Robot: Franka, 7 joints.
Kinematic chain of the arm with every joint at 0, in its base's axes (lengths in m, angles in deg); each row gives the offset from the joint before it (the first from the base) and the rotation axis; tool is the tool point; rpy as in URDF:
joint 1: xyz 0 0 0.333 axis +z
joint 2: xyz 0 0 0 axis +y
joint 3: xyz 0 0 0.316 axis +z
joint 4: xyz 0.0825 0 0 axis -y
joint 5: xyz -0.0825 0 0.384 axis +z
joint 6: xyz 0 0 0 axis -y
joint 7: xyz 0.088 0 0 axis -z
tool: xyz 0 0 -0.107 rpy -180 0 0
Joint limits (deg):
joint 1: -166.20..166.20
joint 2: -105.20..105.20
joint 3: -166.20..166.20
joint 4: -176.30..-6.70
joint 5: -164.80..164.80
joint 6: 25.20..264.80
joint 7: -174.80..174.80
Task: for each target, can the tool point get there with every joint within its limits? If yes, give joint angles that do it. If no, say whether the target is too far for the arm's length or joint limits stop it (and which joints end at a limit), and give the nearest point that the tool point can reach.
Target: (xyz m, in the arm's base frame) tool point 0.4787 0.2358 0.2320
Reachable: yes | joints 93.51 88.39 -85.74 -133.10 -30.30 231.76 64.82
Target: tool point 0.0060 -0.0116 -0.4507
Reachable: no: joint limits stop it (at a limit: joint 2) | nearest point 0.0328 -0.0634 -0.3167 | short by 0.146 m
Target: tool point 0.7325 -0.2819 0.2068
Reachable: yes | joints -21.55 69.13 16.41 -47.75 -85.11 90.57 20.86
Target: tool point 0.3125 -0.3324 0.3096
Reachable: yes | joints 50.10 22.99 -99.22 -153.02 -20.54 181.81 71.25
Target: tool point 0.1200 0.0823 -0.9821
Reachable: no: too far | nearest point 0.1816 0.1246 -0.3570 | short by 0.630 m
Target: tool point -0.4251 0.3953 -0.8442
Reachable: no: too far | nearest point -0.3168 0.2946 -0.3394 | short by 0.526 m
